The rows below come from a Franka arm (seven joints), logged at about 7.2 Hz.
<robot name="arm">
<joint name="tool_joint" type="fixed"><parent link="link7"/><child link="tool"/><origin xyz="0 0 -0.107" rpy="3.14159 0 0"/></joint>
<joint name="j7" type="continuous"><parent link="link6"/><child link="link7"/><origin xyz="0.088 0 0" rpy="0 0 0"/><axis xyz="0 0 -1"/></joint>
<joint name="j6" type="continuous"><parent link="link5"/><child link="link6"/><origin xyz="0 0 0" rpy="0 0 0"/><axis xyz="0 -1 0"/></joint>
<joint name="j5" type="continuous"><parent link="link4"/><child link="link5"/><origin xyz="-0.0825 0 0.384" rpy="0 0 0"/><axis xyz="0 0 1"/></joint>
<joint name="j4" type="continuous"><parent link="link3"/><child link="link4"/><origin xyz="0.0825 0 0" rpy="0 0 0"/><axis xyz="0 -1 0"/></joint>
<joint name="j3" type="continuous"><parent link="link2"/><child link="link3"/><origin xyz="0 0 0.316" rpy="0 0 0"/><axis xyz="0 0 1"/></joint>
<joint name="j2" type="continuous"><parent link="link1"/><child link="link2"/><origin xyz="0 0 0" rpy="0 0 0"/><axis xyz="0 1 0"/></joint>
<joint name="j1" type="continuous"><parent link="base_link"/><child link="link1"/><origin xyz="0 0 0.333" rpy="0 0 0"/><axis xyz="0 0 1"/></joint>
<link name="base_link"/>
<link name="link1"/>
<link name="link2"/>
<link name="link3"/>
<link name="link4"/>
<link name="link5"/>
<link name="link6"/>
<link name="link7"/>
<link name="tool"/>
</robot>
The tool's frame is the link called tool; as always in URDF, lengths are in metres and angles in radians. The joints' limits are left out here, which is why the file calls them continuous.
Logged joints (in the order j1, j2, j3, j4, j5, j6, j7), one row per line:
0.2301, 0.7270, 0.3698, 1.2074, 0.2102, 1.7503, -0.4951
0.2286, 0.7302, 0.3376, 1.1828, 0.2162, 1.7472, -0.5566
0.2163, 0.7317, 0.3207, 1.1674, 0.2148, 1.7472, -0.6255
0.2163, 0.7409, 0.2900, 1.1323, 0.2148, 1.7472, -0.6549
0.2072, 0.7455, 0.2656, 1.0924, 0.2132, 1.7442, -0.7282
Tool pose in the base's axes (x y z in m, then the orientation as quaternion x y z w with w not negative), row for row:
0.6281, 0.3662, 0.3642, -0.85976, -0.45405, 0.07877, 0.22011
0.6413, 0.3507, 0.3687, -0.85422, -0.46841, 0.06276, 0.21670
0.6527, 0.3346, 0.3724, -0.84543, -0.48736, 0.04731, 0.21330
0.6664, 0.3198, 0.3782, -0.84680, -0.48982, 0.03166, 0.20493
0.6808, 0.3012, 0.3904, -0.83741, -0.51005, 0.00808, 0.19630
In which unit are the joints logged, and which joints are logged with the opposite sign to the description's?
The joints are logged in radians. Opposite sign: j4.
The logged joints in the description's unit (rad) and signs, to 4 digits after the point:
0.2301, 0.7270, 0.3698, -1.2074, 0.2102, 1.7503, -0.4951
0.2286, 0.7302, 0.3376, -1.1828, 0.2162, 1.7472, -0.5566
0.2163, 0.7317, 0.3207, -1.1674, 0.2148, 1.7472, -0.6255
0.2163, 0.7409, 0.2900, -1.1323, 0.2148, 1.7472, -0.6549
0.2072, 0.7455, 0.2656, -1.0924, 0.2132, 1.7442, -0.7282

